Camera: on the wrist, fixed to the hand. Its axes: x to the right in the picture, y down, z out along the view.
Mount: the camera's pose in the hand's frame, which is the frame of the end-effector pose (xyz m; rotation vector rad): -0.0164 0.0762 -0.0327 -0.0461 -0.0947 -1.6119
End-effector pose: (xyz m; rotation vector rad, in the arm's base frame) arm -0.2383 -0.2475 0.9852 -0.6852 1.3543 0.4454
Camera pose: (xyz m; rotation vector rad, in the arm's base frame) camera -0.3152 -0.2125 0.9846 -1.4947 0.3742 -0.7796
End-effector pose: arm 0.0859 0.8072 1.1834 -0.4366 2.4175 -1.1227
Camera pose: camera 0.0758 0.8829 1.1471 2.2382 -1.4392 1.2161
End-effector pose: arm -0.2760 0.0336 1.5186 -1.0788 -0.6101 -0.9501
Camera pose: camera -0.2180 0.0211 1.4584 -0.4872 -1.6051 -2.2659
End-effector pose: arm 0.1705 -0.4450 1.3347 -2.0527 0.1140 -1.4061
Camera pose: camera 0.1562 -0.5134 1.2872 1.6971 1.5145 1.6011
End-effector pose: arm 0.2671 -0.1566 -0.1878 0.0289 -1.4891 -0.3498
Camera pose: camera 0.3144 -0.0866 -0.1890 1.2229 -1.2493 -1.6636
